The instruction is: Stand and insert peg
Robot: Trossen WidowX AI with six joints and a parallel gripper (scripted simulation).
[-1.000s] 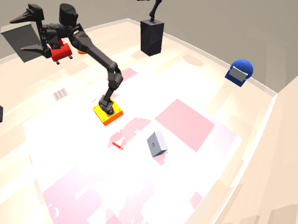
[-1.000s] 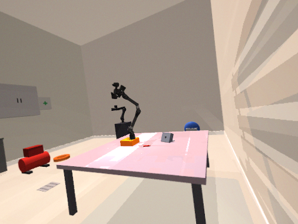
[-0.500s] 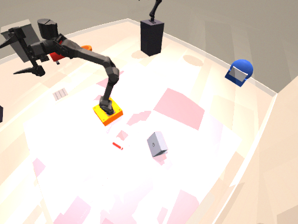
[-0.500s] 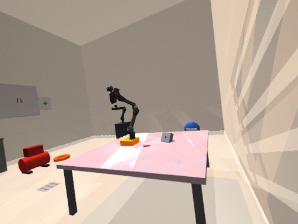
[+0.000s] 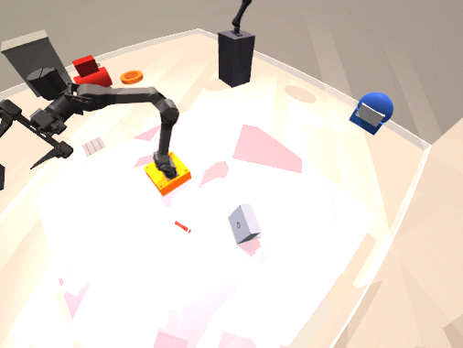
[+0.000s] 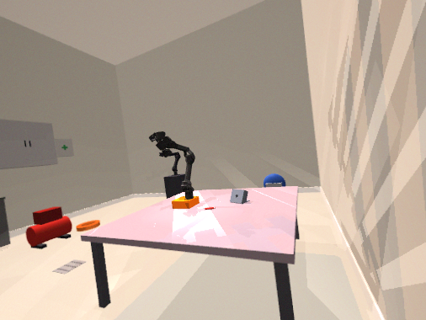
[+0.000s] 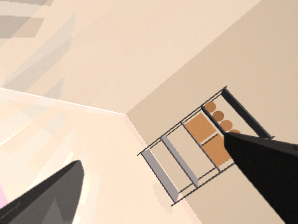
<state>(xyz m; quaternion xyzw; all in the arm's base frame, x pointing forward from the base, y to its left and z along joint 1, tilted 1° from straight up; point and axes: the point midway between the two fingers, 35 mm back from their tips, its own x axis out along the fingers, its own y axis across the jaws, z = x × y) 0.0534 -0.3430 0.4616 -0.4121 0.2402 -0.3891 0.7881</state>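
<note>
My gripper tip is 180 mm short of the peg, 290 mm to the right of it and 520 mm above it. Also, from my gripper tip: sloped panel (320 mm ahead, 500 mm to the left, 480 mm below).
</note>
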